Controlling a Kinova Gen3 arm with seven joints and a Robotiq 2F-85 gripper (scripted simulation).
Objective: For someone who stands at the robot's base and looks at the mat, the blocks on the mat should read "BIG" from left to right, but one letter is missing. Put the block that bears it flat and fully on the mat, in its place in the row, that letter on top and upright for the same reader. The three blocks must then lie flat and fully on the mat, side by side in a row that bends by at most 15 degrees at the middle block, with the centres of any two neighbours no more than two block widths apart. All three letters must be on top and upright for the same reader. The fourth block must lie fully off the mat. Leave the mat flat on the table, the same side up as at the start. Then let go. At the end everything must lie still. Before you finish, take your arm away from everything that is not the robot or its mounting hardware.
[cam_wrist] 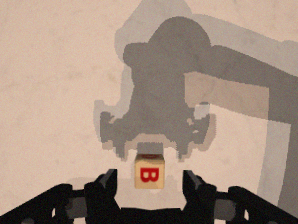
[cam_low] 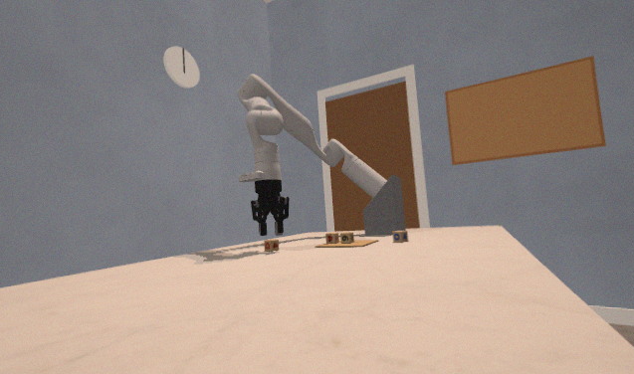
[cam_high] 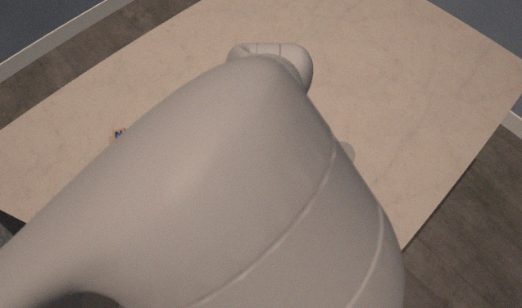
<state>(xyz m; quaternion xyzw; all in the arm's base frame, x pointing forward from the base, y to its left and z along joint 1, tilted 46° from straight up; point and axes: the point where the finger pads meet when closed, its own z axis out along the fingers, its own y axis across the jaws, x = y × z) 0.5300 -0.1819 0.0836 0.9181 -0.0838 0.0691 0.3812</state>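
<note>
Right now my hand is 4 cm above the B block. Also, from my hand: letter block: 32 cm to the left, 17 cm behind, 4 cm below; mat: 18 cm to the left, 12 cm behind, 5 cm below.
</note>
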